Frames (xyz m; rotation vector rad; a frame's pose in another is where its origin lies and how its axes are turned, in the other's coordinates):
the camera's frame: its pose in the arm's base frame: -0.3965 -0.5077 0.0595 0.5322 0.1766 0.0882
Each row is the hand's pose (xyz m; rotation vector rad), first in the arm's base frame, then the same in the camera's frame.
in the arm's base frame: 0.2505 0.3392 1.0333 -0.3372 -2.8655 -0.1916
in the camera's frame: 0.6036 1.2007 0.5273 -0.5679 -3.0364 0.5637
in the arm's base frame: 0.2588 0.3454 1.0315 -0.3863 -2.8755 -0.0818
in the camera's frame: 0.6128 1.2048 0.5243 0.6209 2.9907 -0.6714
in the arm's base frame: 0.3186 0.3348 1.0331 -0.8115 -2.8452 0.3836
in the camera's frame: 0.6699 1.1943 0.5423 1.0021 2.6259 -1.0382
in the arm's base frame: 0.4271 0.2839 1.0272 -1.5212 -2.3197 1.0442
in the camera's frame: 0.7706 1.1435 0.5832 1.7084 1.8950 -1.4563
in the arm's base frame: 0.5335 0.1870 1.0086 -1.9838 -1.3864 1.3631
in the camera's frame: 0.8651 1.0468 0.6357 2.4171 1.0150 -1.6103
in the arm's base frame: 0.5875 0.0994 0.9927 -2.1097 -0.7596 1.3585
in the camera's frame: 0.9091 0.9614 0.6760 -2.6653 -0.3857 1.4564
